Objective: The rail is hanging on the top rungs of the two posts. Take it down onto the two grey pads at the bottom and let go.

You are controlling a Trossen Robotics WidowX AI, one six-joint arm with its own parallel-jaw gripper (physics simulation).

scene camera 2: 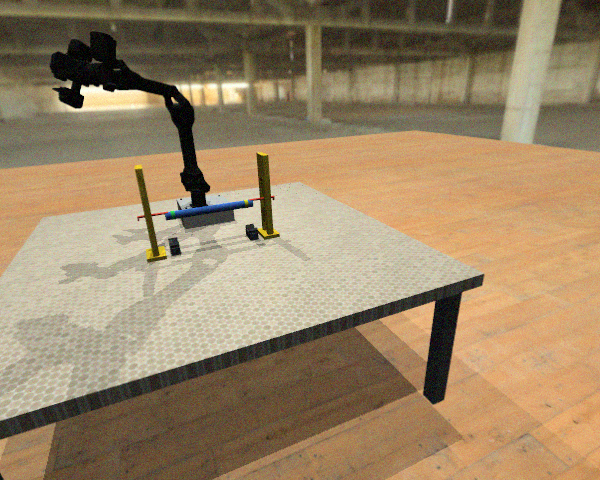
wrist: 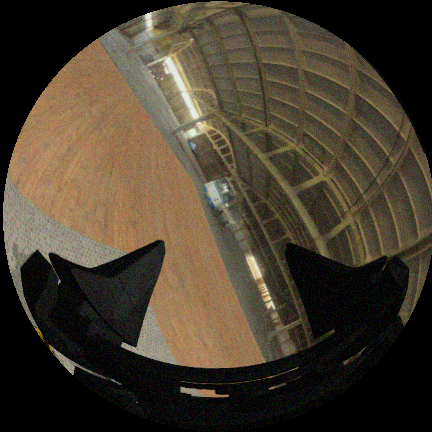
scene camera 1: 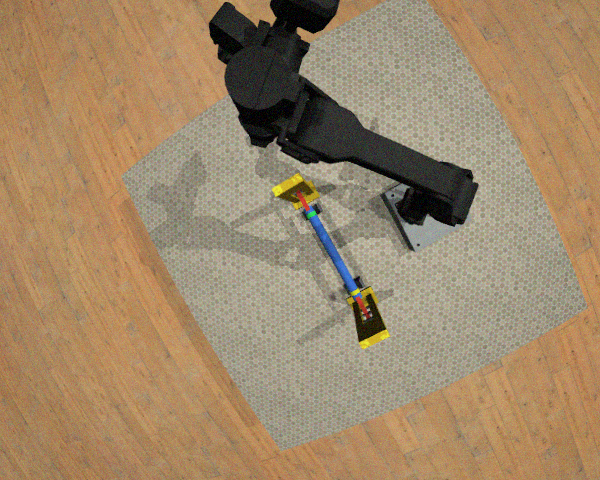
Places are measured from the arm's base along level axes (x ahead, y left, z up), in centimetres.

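Where they show: gripper, fingertip midpoint: [wrist: 227, 249]; arm's base at its link origin: [scene camera 2: 199, 205] [scene camera 1: 409, 207].
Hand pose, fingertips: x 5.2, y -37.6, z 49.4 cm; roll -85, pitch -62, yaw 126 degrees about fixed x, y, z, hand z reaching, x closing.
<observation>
Things, the pixels of their top centre, and the offset from my fingertips. "pt": a spot on its surface instead. Level surfaces: height alone.
- blue rail at its top centre: [scene camera 1: 333, 254] [scene camera 2: 210, 205] dx +20.8, dy +35.8, dz -42.4 cm
- green band at a spot on its surface: [scene camera 1: 295, 190] pt dx +18.9, dy +16.9, dz -33.2 cm
- yellow band at a spot on its surface: [scene camera 1: 370, 320] pt dx +21.7, dy +54.7, dz -35.2 cm
- green end at a spot on its surface: [scene camera 1: 315, 209] pt dx +18.5, dy +22.1, dz -53.5 cm
- yellow end at a spot on its surface: [scene camera 1: 356, 281] pt dx +20.4, dy +48.5, dz -53.4 cm
- table at its surface level: dz -56.9 cm
The blue rail [scene camera 1: 331, 252] [scene camera 2: 210, 209] has thin red ends and a green and a yellow band. It hangs level between two yellow posts, about halfway up them. The post by the green band [scene camera 1: 295, 190] [scene camera 2: 145, 212] and the post by the yellow band [scene camera 1: 370, 320] [scene camera 2: 265, 195] stand upright. Two dark grey pads sit low between them, one near the green end [scene camera 1: 315, 209] [scene camera 2: 174, 246] and one near the yellow end [scene camera 1: 356, 281] [scene camera 2: 251, 231]. My gripper [scene camera 1: 267, 19] [scene camera 2: 86, 71] [wrist: 227, 249] is open and empty, high above the table and away from the rail, beyond its green-banded end. The rail does not show in the wrist view.
The arm [scene camera 1: 395, 155] [scene camera 2: 186, 142] rises from a grey base plate [scene camera 1: 425, 239] [scene camera 2: 207, 219] on the table [scene camera 1: 425, 325] [scene camera 2: 310, 280], beside the rail. Its upper part reaches past the green-end post, well above it. The wood floor [scene camera 1: 75, 300] [scene camera 2: 525, 240] [wrist: 110, 150] surrounds the table.
</observation>
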